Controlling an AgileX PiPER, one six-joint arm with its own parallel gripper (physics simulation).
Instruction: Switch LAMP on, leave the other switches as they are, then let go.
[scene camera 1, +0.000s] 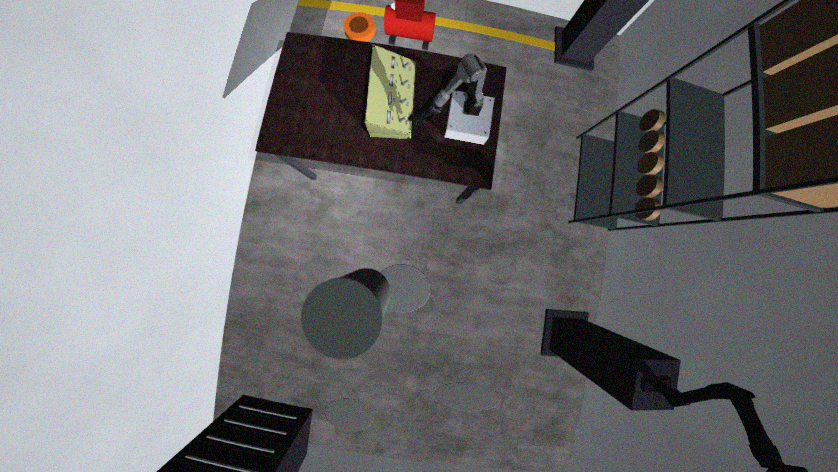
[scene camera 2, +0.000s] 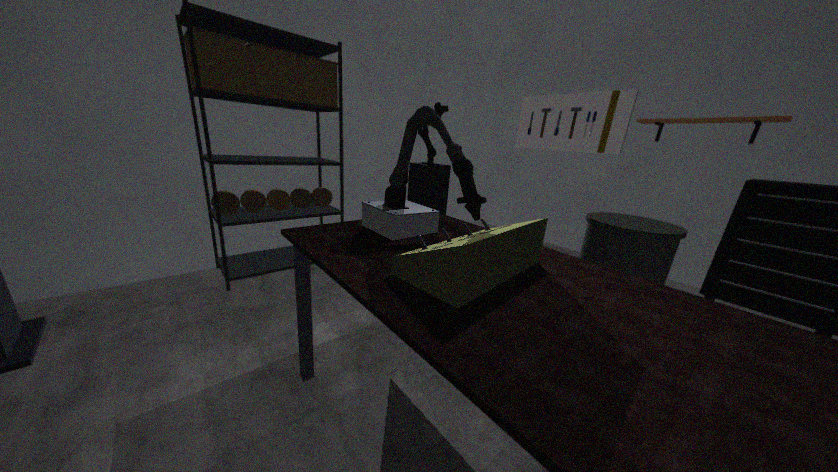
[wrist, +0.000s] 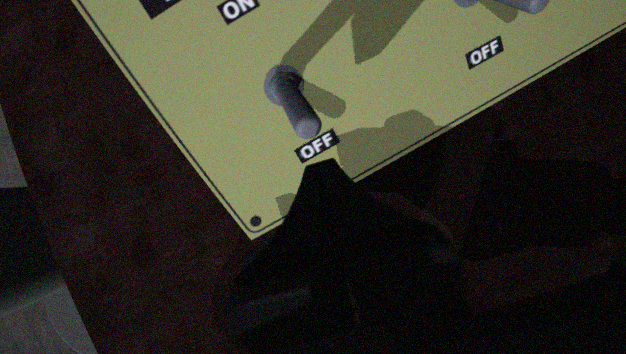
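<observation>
The yellow switch panel (scene camera 1: 391, 131) (scene camera 2: 469, 275) (wrist: 200, 100) stands sloped on the table. The LAMP switch lever (scene camera 1: 402, 119) (scene camera 2: 484, 224) (wrist: 299, 109) is the one at the panel's corner, and it tilts toward its OFF label (wrist: 316, 145). Its ON label (wrist: 238, 9) lies on the other side of the lever's base; the name label is cut off at the wrist view's top edge. A neighbouring lever (wrist: 535, 5) partly shows. My gripper (scene camera 1: 412, 119) (scene camera 2: 477, 218) (wrist: 325, 179) is shut and empty, its dark tip close beside the OFF label on the lever's OFF side. I cannot tell whether it touches the panel.
The other levers (scene camera 1: 403, 100) stand in a row along the panel. The arm's white base box (scene camera 1: 469, 120) (scene camera 2: 399, 219) stands on the dark table (scene camera 1: 328, 131) (scene camera 2: 586, 351). A shelf rack (scene camera 2: 341, 131) and a grey bin (scene camera 2: 627, 246) stand beyond the table.
</observation>
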